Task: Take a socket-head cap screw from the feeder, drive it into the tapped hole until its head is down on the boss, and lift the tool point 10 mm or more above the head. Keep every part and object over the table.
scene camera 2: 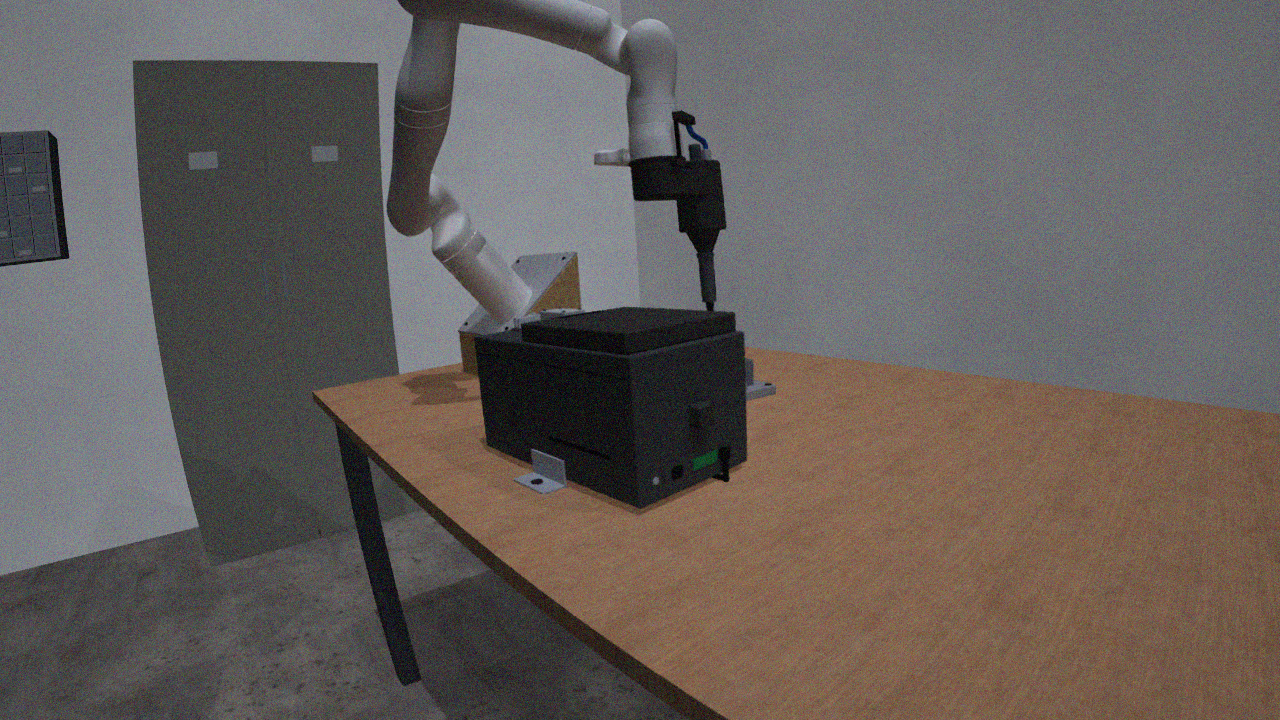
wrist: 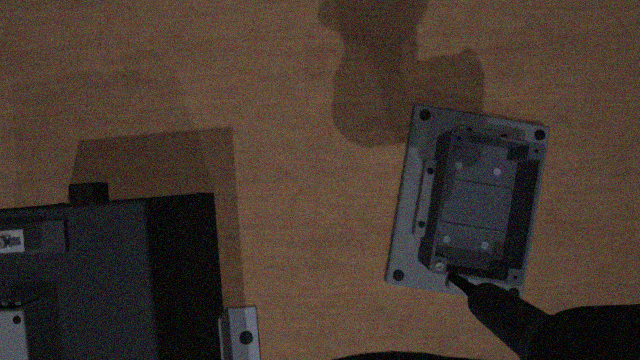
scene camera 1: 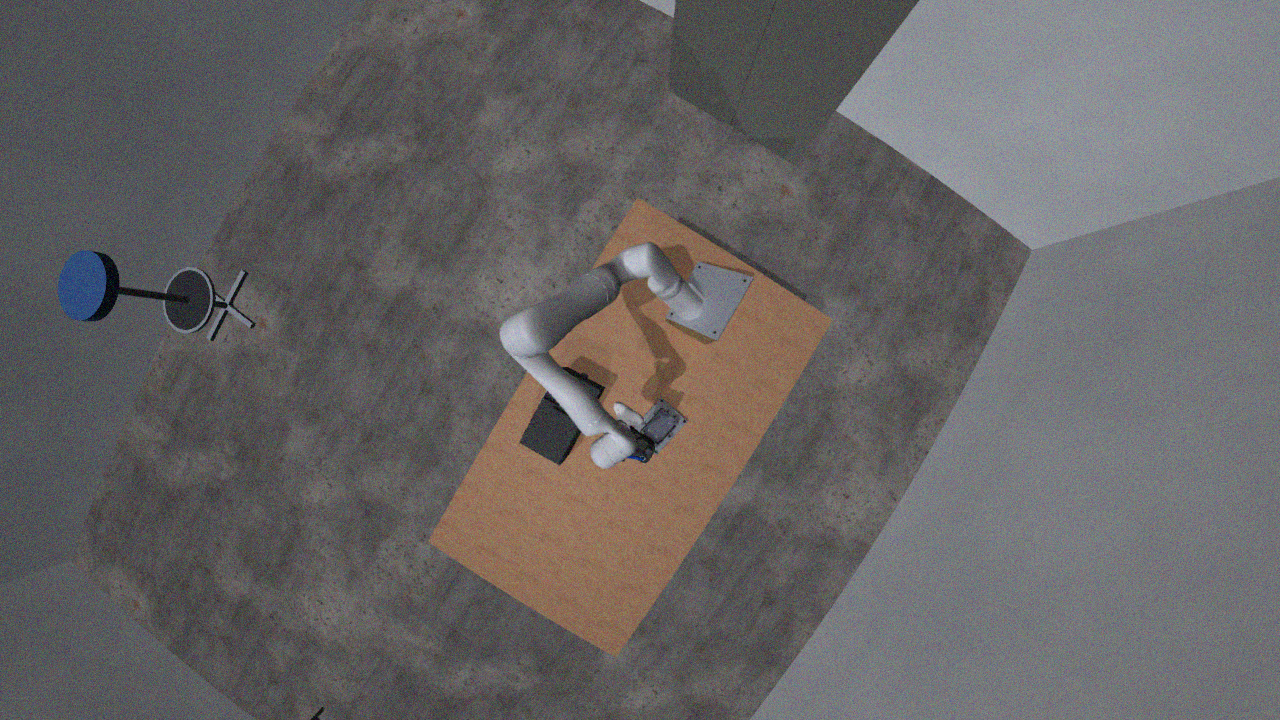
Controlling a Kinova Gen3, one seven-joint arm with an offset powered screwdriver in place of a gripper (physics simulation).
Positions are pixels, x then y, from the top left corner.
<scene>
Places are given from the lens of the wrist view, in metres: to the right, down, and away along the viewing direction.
black screw feeder (wrist: 110, 288): -0.12, 0.07, 0.22
</scene>
